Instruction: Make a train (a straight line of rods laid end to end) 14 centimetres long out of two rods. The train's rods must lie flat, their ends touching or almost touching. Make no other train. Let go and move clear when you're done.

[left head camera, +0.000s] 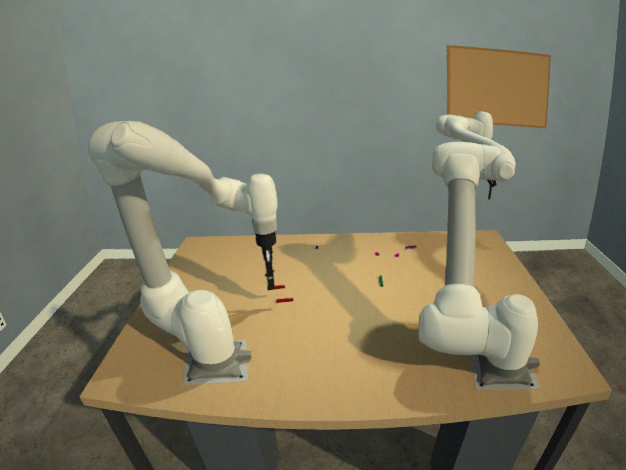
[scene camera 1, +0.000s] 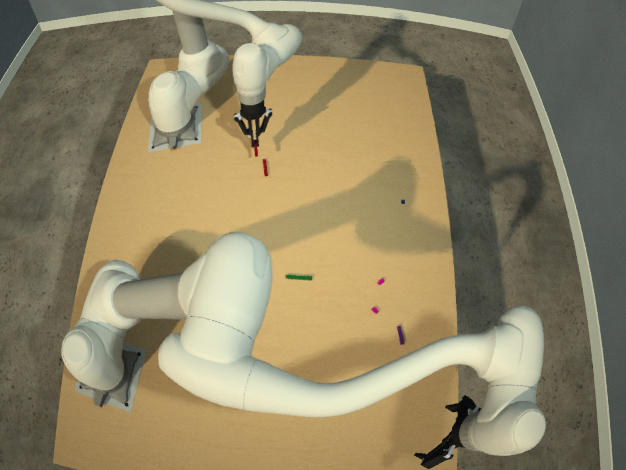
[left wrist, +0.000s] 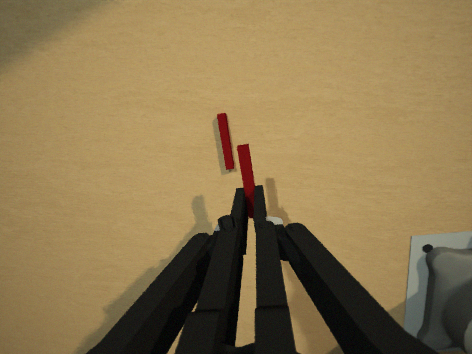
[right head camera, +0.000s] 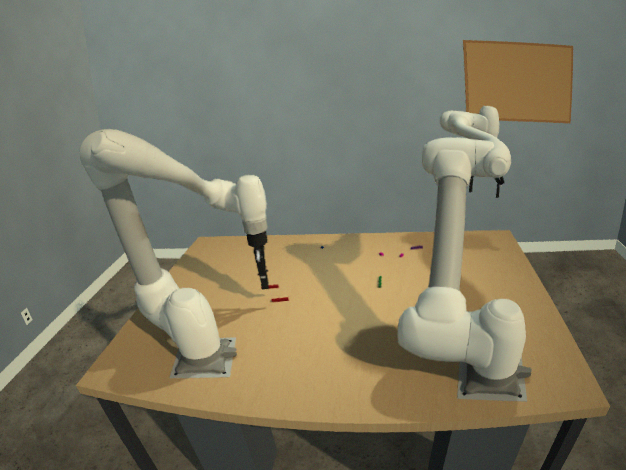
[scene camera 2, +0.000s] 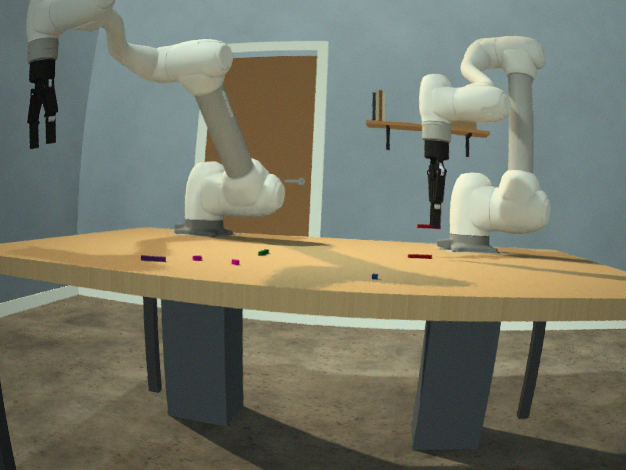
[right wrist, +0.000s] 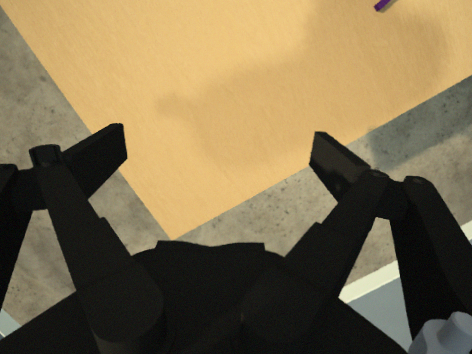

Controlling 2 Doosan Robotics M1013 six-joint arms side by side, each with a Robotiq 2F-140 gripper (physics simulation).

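Frame: origin at the left arm's base, x ahead, y left, z up, level; metres.
Where they show: left gripper, fingertip midpoint: (left head camera: 271,288) (scene camera 1: 255,144) (left wrist: 251,199) (right head camera: 265,287) (scene camera 2: 434,227); right gripper, fingertip midpoint: (left head camera: 476,196) (scene camera 1: 434,432) (right head camera: 483,194) (scene camera 2: 42,145) (right wrist: 220,144); left arm's base at its link origin: (left head camera: 215,361) (scene camera 1: 175,126) (right head camera: 203,357) (scene camera 2: 468,250); right arm's base at its link origin: (left head camera: 503,366) (scene camera 1: 109,371) (right head camera: 491,375) (scene camera 2: 203,234).
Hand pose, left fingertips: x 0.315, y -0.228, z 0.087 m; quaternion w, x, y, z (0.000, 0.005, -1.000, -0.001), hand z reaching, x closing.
Observation:
Each offset is from my left fingertips to the centre of the thing. Level surfaces: height alone.
My left gripper (left head camera: 271,287) (right head camera: 264,286) (scene camera 1: 254,144) (scene camera 2: 435,225) (left wrist: 251,199) is shut on a red rod and holds it level above the table. The held red rod {dx +0.000, dy -0.018, dz +0.001 m} (left head camera: 280,286) (right head camera: 273,286) (scene camera 1: 256,151) (scene camera 2: 424,226) (left wrist: 245,162) sticks out from between the fingertips. A second red rod {dx +0.028, dy -0.048, dz -0.082 m} (left head camera: 284,300) (right head camera: 280,299) (scene camera 1: 265,167) (scene camera 2: 420,256) (left wrist: 226,142) lies flat on the table; the two are apart, and point nearly the same way in the left wrist view. My right gripper (scene camera 1: 440,430) (scene camera 2: 42,145) (right wrist: 220,144) is open and empty, high by the table's far corner.
A green rod {dx +0.083, dy -0.475, dz -0.082 m} (left head camera: 381,280) (scene camera 1: 298,277), two magenta pieces {dx +0.333, dy -0.529, dz -0.082 m} (scene camera 1: 380,281) {dx +0.296, dy -0.621, dz -0.082 m} (scene camera 1: 375,310), a purple rod {dx +0.359, dy -0.717, dz -0.082 m} (scene camera 1: 400,334) (scene camera 2: 153,258) and a small blue cube {dx +0.479, dy -0.252, dz -0.082 m} (scene camera 1: 403,201) (scene camera 2: 374,276) lie on the table {dz -0.087 m} (left head camera: 313,384). The right arm reaches over the table in scene camera 1.

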